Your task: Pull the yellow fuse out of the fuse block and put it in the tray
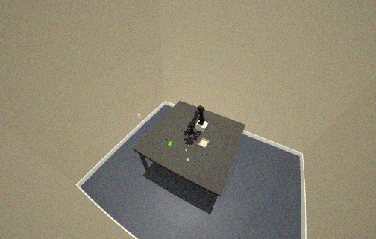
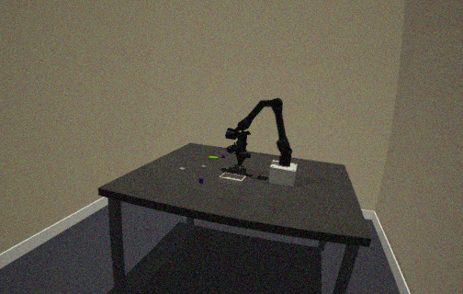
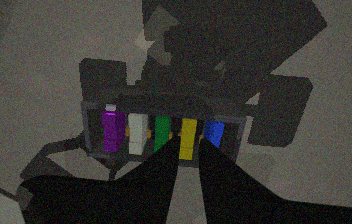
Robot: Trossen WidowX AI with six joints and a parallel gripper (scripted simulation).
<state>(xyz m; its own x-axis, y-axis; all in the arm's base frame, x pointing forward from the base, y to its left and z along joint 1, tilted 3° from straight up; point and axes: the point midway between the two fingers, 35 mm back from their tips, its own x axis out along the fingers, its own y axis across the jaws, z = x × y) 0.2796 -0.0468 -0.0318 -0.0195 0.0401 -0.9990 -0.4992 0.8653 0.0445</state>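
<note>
My gripper tip is now 21 cm to the right of the pale tray and 4 cm above it.
</note>
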